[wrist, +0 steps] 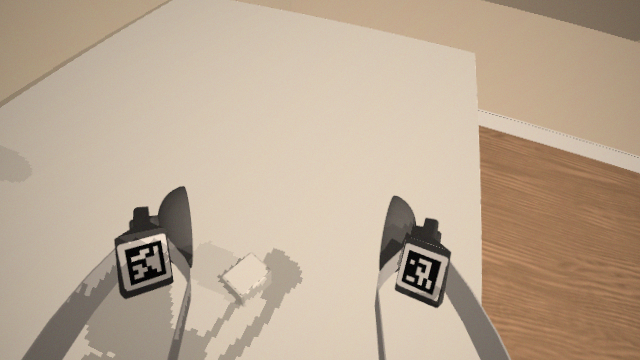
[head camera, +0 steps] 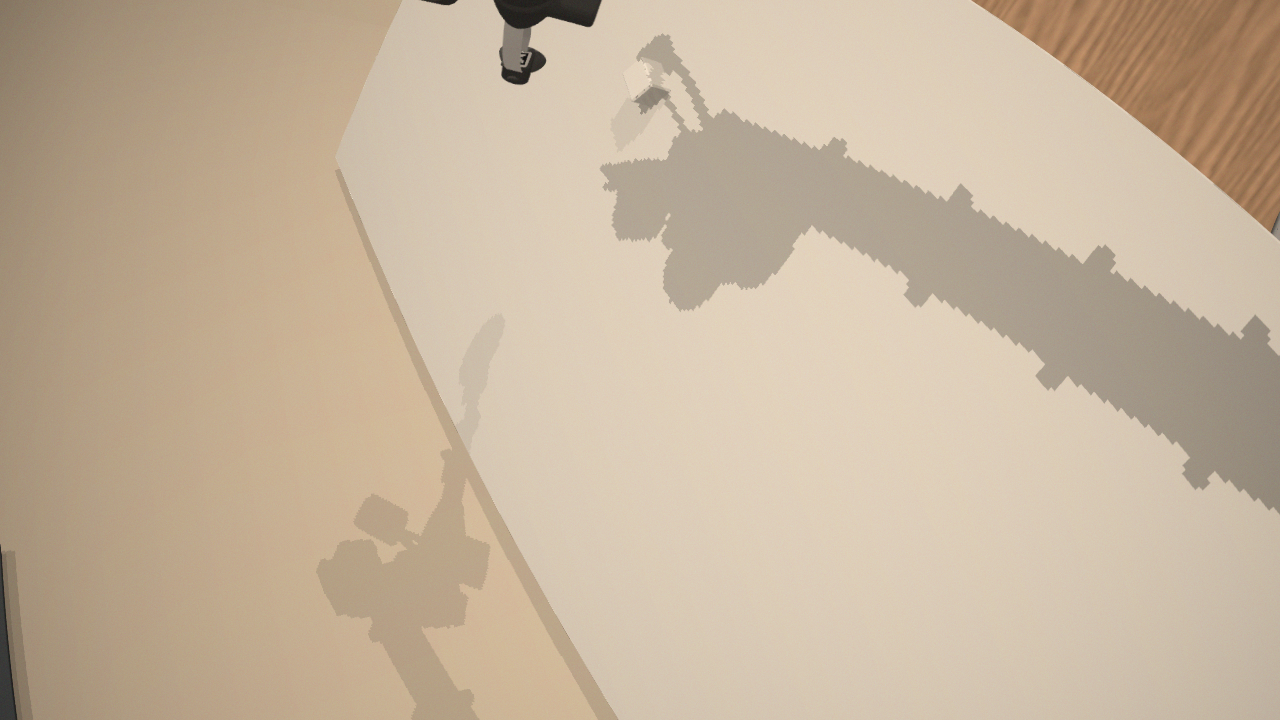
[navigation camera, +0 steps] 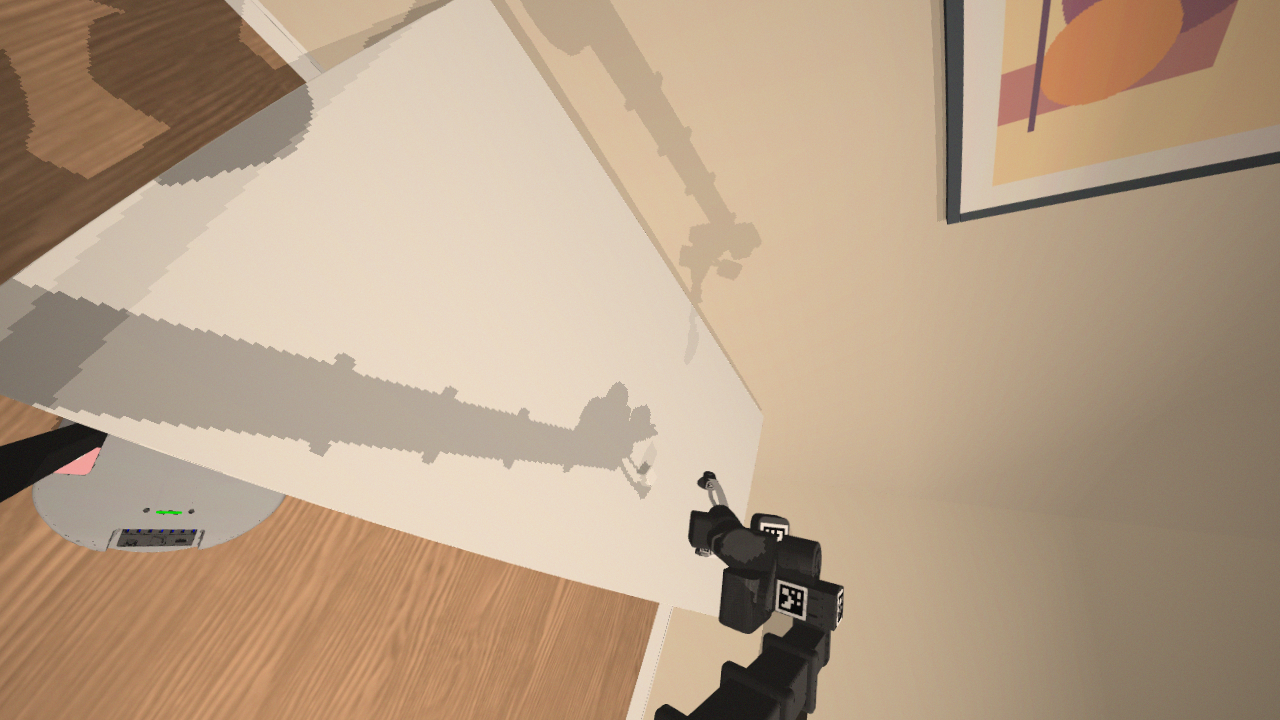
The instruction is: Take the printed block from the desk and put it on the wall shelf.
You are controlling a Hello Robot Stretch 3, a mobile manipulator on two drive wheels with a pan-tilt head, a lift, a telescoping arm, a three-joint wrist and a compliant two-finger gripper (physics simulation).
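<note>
The printed block (head camera: 641, 81) (navigation camera: 650, 476) (wrist: 246, 275), small and whitish, lies on the white desk (head camera: 850, 537) (navigation camera: 429, 223) (wrist: 325, 115). My gripper (head camera: 520, 66) (navigation camera: 708, 481) (wrist: 289, 219) is open and empty above the desk, near its narrow end. In the wrist view the block shows below the fingertips' line, between the two fingers and closer to the left one. In the head view the gripper is partly cut off at the top, to the left of the block. The fingers' shadow falls beside the block. The wall shelf does not show in these views.
The beige wall (head camera: 179, 313) (navigation camera: 850, 358) runs along the desk's long edge. A framed picture (navigation camera: 954, 134) hangs on it. The grey robot base (navigation camera: 161, 488) shows beside the desk, on the wooden floor (navigation camera: 429, 591) (wrist: 560, 240). The arm's shadow crosses the desk.
</note>
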